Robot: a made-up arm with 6 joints. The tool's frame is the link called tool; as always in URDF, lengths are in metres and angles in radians. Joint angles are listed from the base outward.
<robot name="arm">
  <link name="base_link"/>
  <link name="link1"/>
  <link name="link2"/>
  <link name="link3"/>
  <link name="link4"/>
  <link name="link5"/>
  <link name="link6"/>
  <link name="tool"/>
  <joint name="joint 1" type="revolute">
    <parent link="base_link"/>
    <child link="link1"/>
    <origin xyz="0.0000 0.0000 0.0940"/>
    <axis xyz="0 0 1"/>
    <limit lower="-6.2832" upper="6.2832"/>
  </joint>
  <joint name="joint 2" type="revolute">
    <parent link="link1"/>
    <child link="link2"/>
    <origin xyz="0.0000 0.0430 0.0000" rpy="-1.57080 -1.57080 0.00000"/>
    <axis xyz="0 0 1"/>
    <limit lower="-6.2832" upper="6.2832"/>
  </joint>
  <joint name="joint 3" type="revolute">
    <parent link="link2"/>
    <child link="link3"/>
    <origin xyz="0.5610 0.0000 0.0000" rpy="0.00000 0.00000 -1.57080"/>
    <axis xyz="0 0 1"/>
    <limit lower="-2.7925" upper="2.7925"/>
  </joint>
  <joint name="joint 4" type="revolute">
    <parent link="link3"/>
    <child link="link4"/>
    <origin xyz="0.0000 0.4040 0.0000" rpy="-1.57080 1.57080 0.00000"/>
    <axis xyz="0 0 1"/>
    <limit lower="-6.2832" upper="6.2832"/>
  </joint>
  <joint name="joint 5" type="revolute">
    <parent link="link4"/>
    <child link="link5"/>
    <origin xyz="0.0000 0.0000 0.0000" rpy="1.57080 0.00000 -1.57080"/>
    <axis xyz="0 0 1"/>
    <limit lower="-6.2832" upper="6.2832"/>
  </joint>
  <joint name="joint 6" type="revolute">
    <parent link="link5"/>
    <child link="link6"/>
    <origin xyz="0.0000 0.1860 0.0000" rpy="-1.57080 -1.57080 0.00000"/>
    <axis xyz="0 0 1"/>
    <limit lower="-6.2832" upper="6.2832"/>
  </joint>
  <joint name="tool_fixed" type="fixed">
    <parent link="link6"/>
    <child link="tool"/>
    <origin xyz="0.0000 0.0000 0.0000" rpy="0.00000 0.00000 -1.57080"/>
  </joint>
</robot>
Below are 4 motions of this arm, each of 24 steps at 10 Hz.
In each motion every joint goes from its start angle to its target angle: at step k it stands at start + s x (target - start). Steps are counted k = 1, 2, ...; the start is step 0. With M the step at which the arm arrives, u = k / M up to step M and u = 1 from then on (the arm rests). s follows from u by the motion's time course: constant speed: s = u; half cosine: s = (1 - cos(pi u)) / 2; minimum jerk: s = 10 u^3 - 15 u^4 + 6 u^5.
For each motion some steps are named. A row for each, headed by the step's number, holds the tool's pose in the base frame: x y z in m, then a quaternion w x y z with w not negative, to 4 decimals.
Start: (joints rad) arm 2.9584 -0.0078 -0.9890 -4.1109 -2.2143 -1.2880
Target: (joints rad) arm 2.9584 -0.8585 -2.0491 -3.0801 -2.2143 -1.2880
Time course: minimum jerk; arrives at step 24
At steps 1, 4, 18, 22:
1: 0.2159 0.0410 0.8843 0.5496 -0.1308 -0.6746 -0.4752
4: 0.2441 0.0326 0.8739 0.5765 -0.1270 -0.6488 -0.4802
18: 0.6306 -0.1537 0.2932 0.7304 -0.1407 0.2012 -0.6373
22: 0.6177 -0.1667 0.2146 0.6825 -0.1626 0.2934 -0.6493

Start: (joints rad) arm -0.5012 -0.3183 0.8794 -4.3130 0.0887 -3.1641
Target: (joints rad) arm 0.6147 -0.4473 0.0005 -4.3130 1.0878 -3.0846
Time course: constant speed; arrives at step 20
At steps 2, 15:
2: 0.0896 0.0444 1.1562 0.7037 -0.1521 0.1437 -0.6790
15: -0.4161 0.0353 1.1154 0.8093 -0.1116 -0.4329 -0.3811

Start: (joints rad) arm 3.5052 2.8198 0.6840 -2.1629 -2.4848 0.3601
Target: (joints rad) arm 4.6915 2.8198 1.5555 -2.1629 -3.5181 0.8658
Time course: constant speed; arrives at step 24
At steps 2, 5, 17, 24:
2: 0.0364 -0.1231 -0.6390 0.9722 0.2246 0.0667 -0.0050
5: 0.0482 -0.0993 -0.6171 0.9692 0.2250 -0.0288 0.0961
17: 0.0292 -0.0116 -0.5665 0.7834 0.3061 -0.3818 0.3832
24: -0.0132 0.0283 -0.5506 0.6169 0.3975 -0.5339 0.4201

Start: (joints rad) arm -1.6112 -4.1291 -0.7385 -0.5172 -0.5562 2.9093
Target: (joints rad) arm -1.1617 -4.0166 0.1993 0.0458 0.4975 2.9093
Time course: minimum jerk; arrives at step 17
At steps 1, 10, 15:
1: 0.0513 -1.0136 -0.0451 0.7846 0.4475 -0.0929 0.4189
10: 0.2758 -0.8943 -0.5737 0.3281 0.8029 -0.4119 0.2792
15: 0.3275 -0.6501 -0.7585 0.0584 0.8805 -0.4626 0.0857

